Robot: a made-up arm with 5 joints.
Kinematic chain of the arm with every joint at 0, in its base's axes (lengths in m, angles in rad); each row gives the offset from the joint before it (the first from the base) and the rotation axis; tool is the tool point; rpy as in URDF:
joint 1: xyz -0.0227 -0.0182 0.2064 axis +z
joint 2: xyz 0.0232 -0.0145 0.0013 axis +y
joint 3: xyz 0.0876 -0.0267 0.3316 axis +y
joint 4: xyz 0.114 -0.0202 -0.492 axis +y
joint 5: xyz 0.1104 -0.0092 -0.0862 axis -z
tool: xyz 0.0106 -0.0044 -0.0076 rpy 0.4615 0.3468 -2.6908
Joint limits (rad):
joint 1: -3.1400..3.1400
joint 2: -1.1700..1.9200
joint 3: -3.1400..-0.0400
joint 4: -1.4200..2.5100
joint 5: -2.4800..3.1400
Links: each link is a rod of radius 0.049 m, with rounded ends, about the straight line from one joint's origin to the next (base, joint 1, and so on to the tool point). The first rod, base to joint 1, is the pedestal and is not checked.
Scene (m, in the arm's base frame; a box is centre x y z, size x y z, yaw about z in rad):
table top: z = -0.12
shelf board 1: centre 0.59 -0.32 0 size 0.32 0.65 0.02 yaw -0.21
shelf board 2: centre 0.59 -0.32 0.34 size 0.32 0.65 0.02 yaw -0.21
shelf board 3: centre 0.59 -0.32 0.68 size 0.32 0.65 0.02 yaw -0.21
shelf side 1: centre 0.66 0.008 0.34 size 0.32 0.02 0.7 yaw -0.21
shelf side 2: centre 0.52 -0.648 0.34 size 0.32 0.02 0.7 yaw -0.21
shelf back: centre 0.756 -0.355 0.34 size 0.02 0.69 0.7 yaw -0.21
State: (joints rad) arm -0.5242 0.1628 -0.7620 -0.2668 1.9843
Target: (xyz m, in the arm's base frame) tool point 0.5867 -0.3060 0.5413
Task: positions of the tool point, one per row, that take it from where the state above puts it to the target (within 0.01 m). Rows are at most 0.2 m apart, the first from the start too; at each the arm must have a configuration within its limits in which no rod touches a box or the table.
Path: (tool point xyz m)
1: 0.4260 -0.4163 0.2056
2: 0.3323 -0.3961 0.2057
3: 0.2423 -0.3636 0.1957
4: 0.3166 -0.3278 0.3655
5: 0.3224 -0.2497 0.5413
6: 0.4068 -0.2718 0.5597
7: 0.4961 -0.2911 0.5599
8: 0.5867 -0.3060 0.5413

